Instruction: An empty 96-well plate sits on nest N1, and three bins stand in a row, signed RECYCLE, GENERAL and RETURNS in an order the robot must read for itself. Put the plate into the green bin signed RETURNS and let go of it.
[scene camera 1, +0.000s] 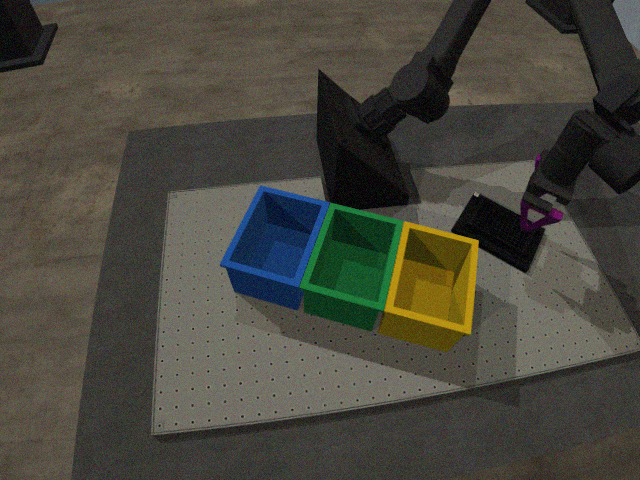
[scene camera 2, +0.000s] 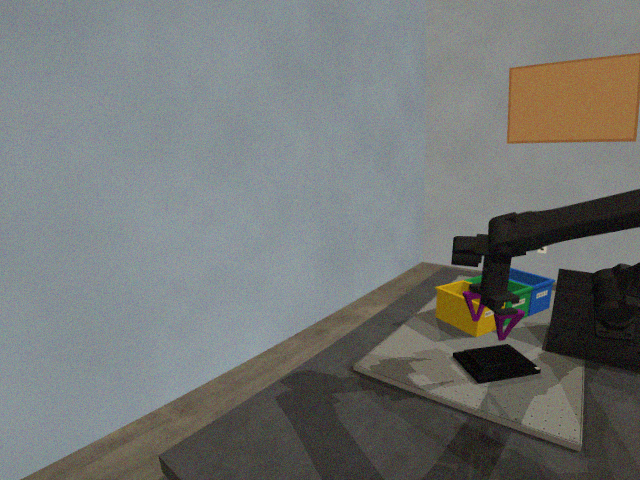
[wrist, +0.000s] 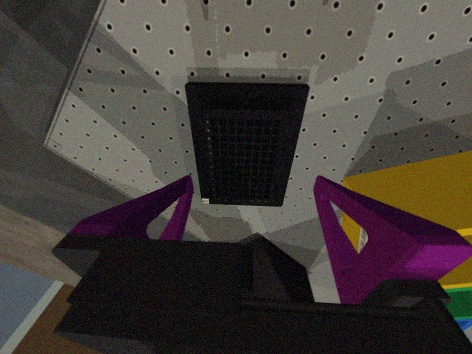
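Observation:
There is a black 96-well plate (scene camera 1: 490, 221), and I find it again in scene camera 2 (scene camera 2: 497, 358) and in the wrist view (wrist: 244, 141). A black nest (scene camera 1: 484, 244) is here too; I also see it in scene camera 2 (scene camera 2: 519, 372) and in the wrist view (wrist: 228, 93). And my gripper (scene camera 1: 529, 212) is visible as well, both in scene camera 2 (scene camera 2: 488, 330) and in the wrist view (wrist: 251, 182).

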